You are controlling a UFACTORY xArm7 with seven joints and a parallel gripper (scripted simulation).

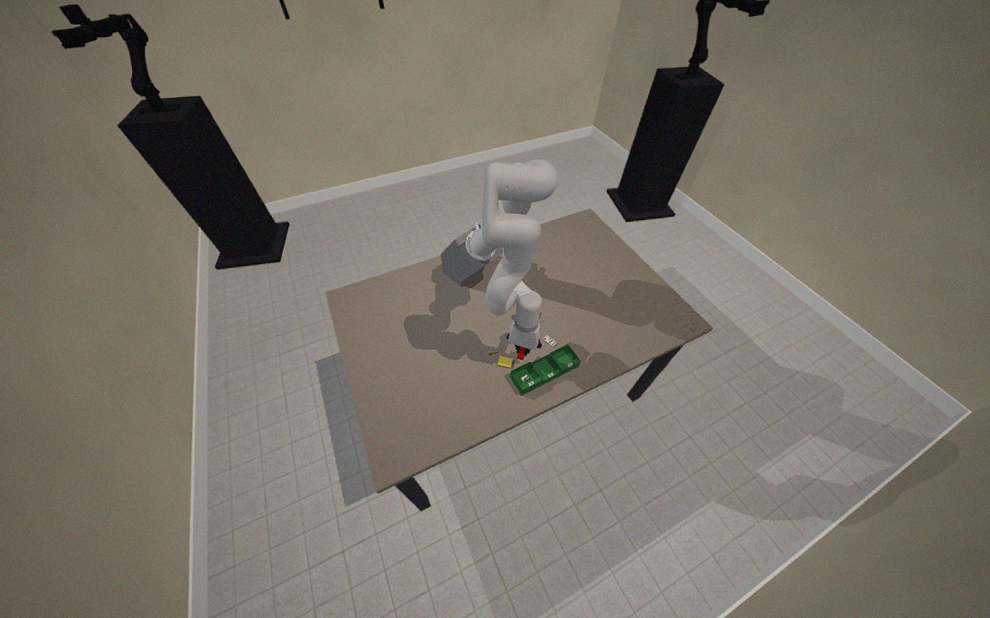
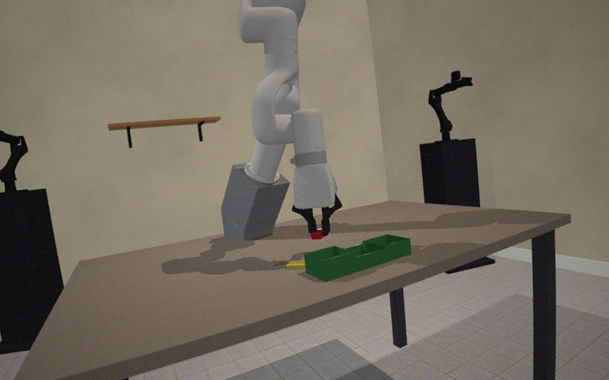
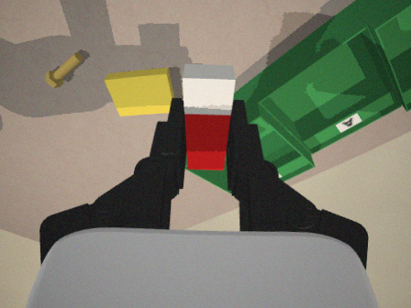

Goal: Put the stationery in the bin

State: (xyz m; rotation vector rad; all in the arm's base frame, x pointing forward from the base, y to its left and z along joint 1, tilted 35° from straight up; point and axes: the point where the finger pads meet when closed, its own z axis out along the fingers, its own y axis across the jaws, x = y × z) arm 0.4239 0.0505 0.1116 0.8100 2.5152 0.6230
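Now: hand 8 cm short of the grey pencil sharpener and 8 cm above it. Also, from my hand: green bin row: 8 cm to the left, 7 cm below, 6 cm ahead; yellow sticky-note pad: 9 cm below, 6 cm to the right; red eraser: 2 cm below, 1 cm behind.
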